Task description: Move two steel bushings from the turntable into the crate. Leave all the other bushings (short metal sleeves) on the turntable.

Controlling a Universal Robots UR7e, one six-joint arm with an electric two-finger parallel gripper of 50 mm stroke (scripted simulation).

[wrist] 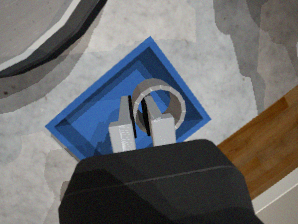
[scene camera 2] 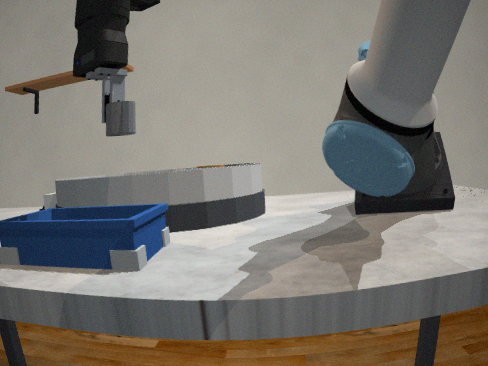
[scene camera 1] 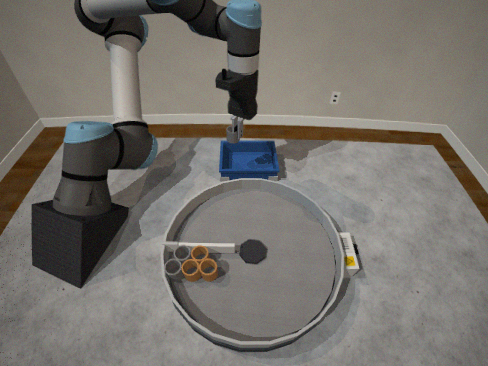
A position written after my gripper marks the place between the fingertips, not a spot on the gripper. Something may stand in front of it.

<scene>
In view: my gripper (scene camera 2: 113, 121), a grey steel bushing (scene camera 2: 120, 116) and a blue crate (wrist: 84, 131).
My gripper also shows in the wrist view (wrist: 137, 107) and in scene camera 1 (scene camera 1: 237, 136).
</scene>
